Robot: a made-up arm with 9 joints.
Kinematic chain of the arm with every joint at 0, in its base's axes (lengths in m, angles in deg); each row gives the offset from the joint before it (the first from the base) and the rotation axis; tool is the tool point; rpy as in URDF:
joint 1: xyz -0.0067 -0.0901 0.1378 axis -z
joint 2: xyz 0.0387 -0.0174 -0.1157 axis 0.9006 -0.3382 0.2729
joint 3: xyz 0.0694 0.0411 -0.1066 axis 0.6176 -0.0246 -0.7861
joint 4: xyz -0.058 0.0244 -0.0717 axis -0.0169 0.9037 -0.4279
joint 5: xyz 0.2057 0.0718 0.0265 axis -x
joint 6: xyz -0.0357 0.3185 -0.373 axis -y
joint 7: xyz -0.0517 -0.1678 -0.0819 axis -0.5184 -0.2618 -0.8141
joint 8: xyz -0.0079 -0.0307 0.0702 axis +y
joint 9: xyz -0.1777 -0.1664 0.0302 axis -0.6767 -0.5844 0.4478
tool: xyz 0.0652 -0.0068 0.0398 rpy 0 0 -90
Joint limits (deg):
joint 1: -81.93..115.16
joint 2: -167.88..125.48
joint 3: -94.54..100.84
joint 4: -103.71..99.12
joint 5: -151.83..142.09
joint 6: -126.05..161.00
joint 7: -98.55..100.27
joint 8: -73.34..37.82
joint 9: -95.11..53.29
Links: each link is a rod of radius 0.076 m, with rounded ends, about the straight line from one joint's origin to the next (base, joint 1, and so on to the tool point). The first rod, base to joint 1, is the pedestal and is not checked.
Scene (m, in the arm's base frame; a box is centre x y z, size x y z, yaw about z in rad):
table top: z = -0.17
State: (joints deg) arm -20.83 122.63 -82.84 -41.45 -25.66 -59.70 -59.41 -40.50 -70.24
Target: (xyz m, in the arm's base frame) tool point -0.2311 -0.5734 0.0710
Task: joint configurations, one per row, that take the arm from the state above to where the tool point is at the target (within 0.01 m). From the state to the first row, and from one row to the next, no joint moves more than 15 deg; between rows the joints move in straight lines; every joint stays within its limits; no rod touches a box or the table.
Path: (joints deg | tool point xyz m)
1: -33.05 123.20 -73.85 -35.64 -40.29 -65.20 -63.47 -43.70 -71.87 | -0.3739 0.4342 0.1981
2: -45.27 123.77 -64.86 -29.82 -54.91 -70.70 -67.54 -46.91 -73.49 | -0.5733 0.2106 0.1298
3: -57.49 124.34 -55.87 -24.01 -69.54 -76.19 -71.60 -50.11 -75.12 | -0.6264 -0.1052 0.0900
4: -69.71 124.91 -46.88 -18.19 -84.17 -81.69 -75.67 -53.32 -76.74 | -0.4974 -0.4034 0.0745
5: -81.93 125.48 -37.89 -12.38 -98.79 -87.19 -79.73 -56.52 -78.37 | -0.2312 -0.5734 0.0710

